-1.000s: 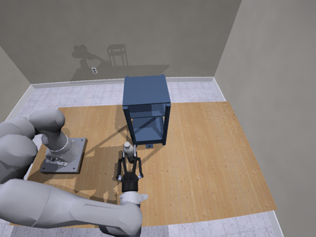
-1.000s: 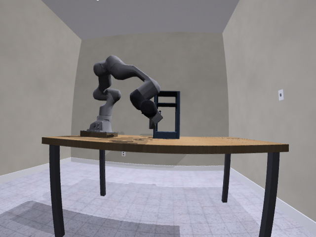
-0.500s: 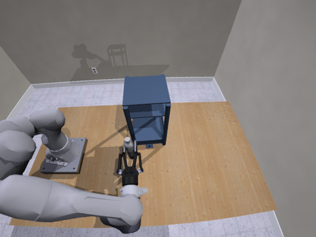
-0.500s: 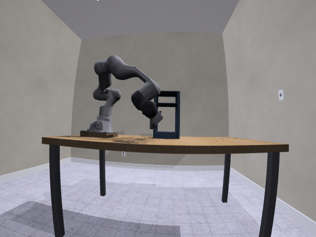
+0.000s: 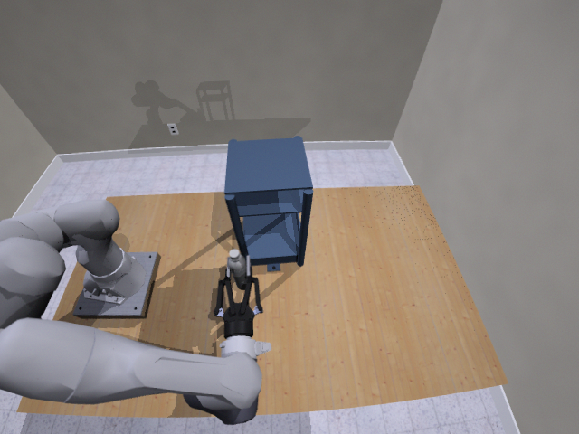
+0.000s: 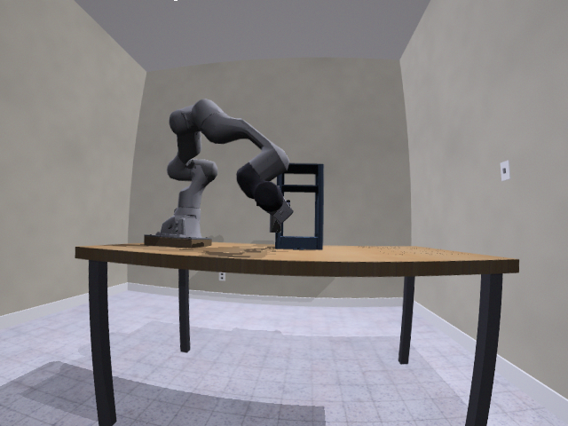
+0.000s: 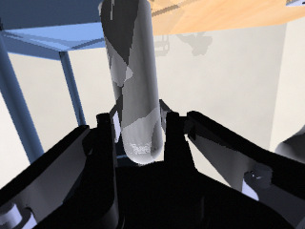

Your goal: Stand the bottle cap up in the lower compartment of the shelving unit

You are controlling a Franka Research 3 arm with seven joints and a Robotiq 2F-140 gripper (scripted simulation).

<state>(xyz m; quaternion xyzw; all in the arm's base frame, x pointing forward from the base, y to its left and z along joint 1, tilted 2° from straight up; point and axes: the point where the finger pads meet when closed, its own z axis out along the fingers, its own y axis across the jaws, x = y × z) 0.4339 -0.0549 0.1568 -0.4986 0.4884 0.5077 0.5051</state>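
Now: the blue shelving unit 21 cm to the left of my hand, 10 cm ahead of it and 1 cm above it.
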